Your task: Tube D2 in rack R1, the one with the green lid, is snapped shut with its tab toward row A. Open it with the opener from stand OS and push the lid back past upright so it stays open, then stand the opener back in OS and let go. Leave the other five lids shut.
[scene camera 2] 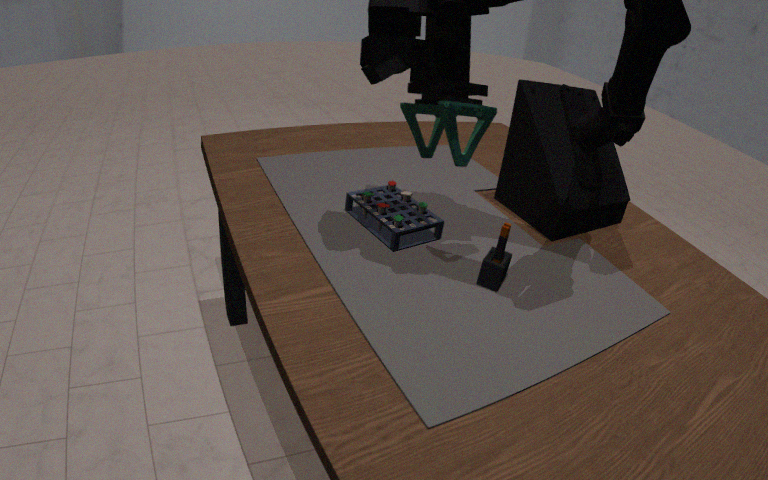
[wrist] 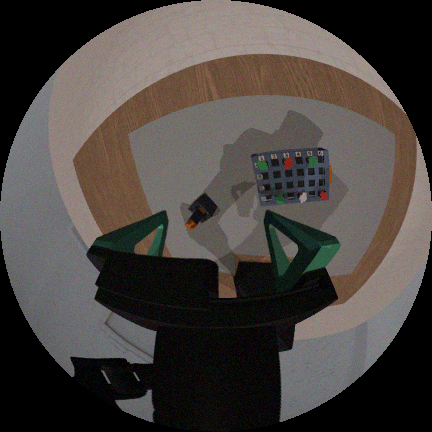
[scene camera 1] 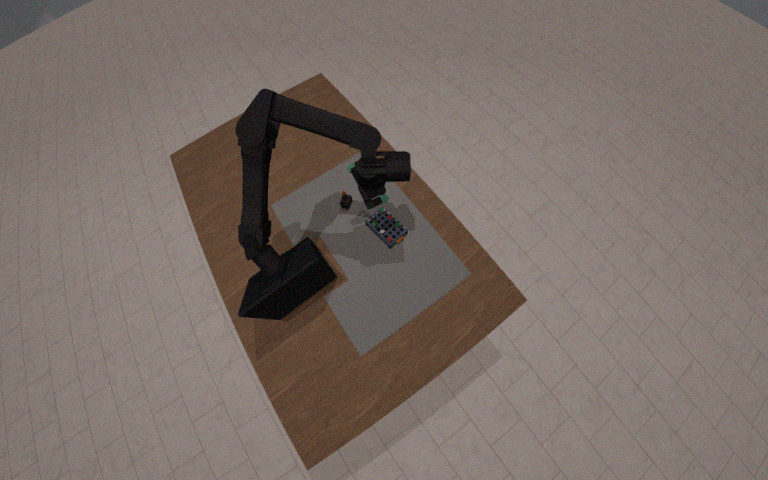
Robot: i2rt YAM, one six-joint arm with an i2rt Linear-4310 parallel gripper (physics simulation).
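Pixels of known places: gripper, between the fingertips: [scene camera 2: 442, 162] [wrist: 215, 215] [scene camera 1: 368, 189]; arm's base, origin of its link: [scene camera 2: 580, 136] [scene camera 1: 277, 271].
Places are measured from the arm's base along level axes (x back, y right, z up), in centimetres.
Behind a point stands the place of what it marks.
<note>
Rack R1 [scene camera 1: 377, 236] [scene camera 2: 395, 241] {y -7.9, x -38.7, z -13.5 cm} [wrist: 294, 178] {y -0.8, x -36.1, z -12.1 cm} stands on the grey mat. Tube D2's green lid [scene camera 1: 374, 224] {y -2.7, x -32.6, z -11.0 cm} [scene camera 2: 422, 207] {y -3.7, x -33.1, z -11.0 cm} [wrist: 280, 200] {y -2.8, x -32.6, z -11.0 cm} is in row D and looks shut; its tab is too small to make out. The other five lids, two green, two red and one white, look shut too. The dark opener with the orange top [scene camera 2: 502, 244] {y -17.8, x -29.0, z -9.0 cm} [wrist: 195, 218] {y -16.8, x -28.8, z -8.8 cm} stands in stand OS [scene camera 1: 346, 203] {y -15.4, x -28.1, z -11.4 cm} [scene camera 2: 493, 275] {y -18.7, x -29.8, z -12.9 cm} [wrist: 205, 204] {y -16.1, x -29.7, z -12.4 cm}. My gripper [scene camera 2: 444, 160] {y -10.2, x -35.3, z -1.1 cm} [wrist: 215, 215] {y -10.2, x -35.3, z -1.1 cm} is open and empty, high above the mat, its green fingers apart. In the wrist view the opener and stand lie beyond the left fingertip, the rack beyond the right.
The arm's black base [scene camera 1: 291, 283] {y 7.1, x -3.6, z 5.0 cm} [scene camera 2: 557, 169] {y -5.2, x -9.5, z -4.4 cm} stands on the wooden table [scene camera 1: 351, 407] {y 43.5, x 2.1, z -15.4 cm} [scene camera 2: 271, 271] {y -8.9, x -55.8, z -15.4 cm} beside the mat [scene camera 1: 362, 333] {y 26.2, x -11.4, z -15.2 cm} [scene camera 2: 430, 367] {y -29.1, x -43.5, z -15.1 cm}. An orange piece [scene camera 1: 399, 240] {y 6.1, x -37.3, z -12.9 cm} [wrist: 330, 174] {y 6.1, x -37.7, z -12.8 cm} sits at the rack's end by column 6. The arm's shadow falls across the mat around the rack and stand.
</note>
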